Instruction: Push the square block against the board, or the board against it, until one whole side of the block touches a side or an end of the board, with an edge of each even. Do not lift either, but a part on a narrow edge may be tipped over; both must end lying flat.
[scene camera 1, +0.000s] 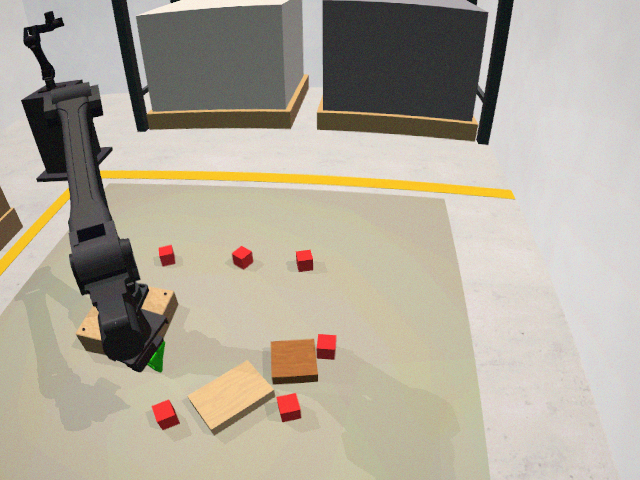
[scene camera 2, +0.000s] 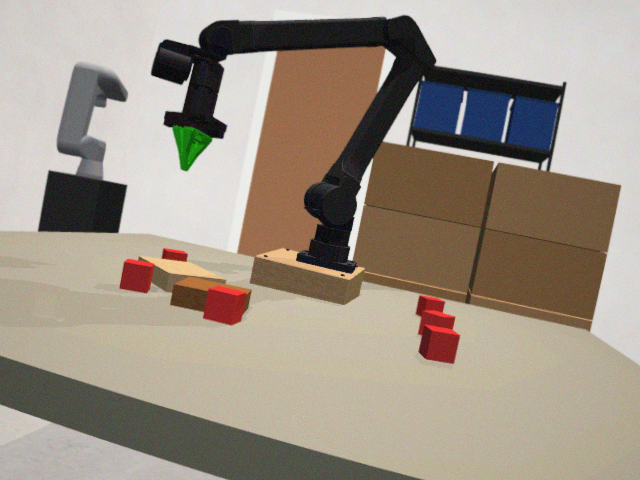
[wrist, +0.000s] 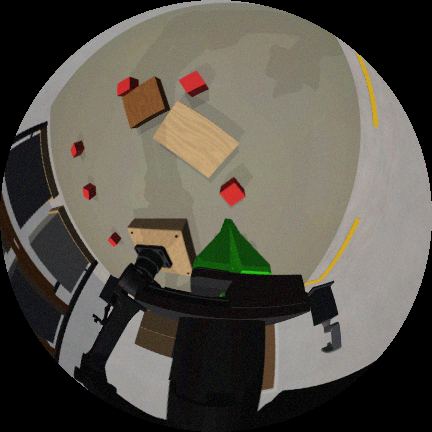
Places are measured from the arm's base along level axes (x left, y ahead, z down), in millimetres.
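Pixels of known places: gripper, fingertip midpoint: (scene camera 1: 159, 370) (scene camera 2: 184, 170) (wrist: 226, 222); arm's base, link origin: (scene camera 2: 326, 264) (wrist: 153, 254).
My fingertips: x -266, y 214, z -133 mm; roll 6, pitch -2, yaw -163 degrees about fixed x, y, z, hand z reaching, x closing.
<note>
Ahead of a thing's pixels: the offset from my fingertips to its middle.
The square block @[dx +163, dy +214, dz +178 mm] (scene camera 1: 293, 358) (scene camera 2: 192, 294) (wrist: 144, 102), dark brown wood, lies flat. The board @[dx +61, dy +90, dz +178 mm] (scene camera 1: 231, 395) (scene camera 2: 178, 269) (wrist: 196, 139), light wood, lies flat and turned at an angle to the block. A corner of the board is very near the block's corner; whether they touch I cannot tell. No whole side of the block meets the board. My gripper (scene camera 1: 159, 369) (scene camera 2: 185, 168) (wrist: 226, 222) has green fingers, is shut and empty, and hangs high above the table, on the robot-base side of the board. In scene camera 1 the arm partly hides the fingers.
A red cube @[dx +203, dy +284, dz +173 mm] (scene camera 1: 326, 346) (scene camera 2: 224, 305) (wrist: 127, 86) stands close beside the block. Another red cube @[dx +42, dy +214, dz +173 mm] (scene camera 1: 288, 407) (scene camera 2: 136, 275) (wrist: 193, 83) is near the board's end, and a third @[dx -2, dy -40, dz +173 mm] (scene camera 1: 165, 414) (wrist: 232, 192) near its other end. Three more red cubes stand farther off. The wooden base (scene camera 1: 164, 304) carries the arm.
</note>
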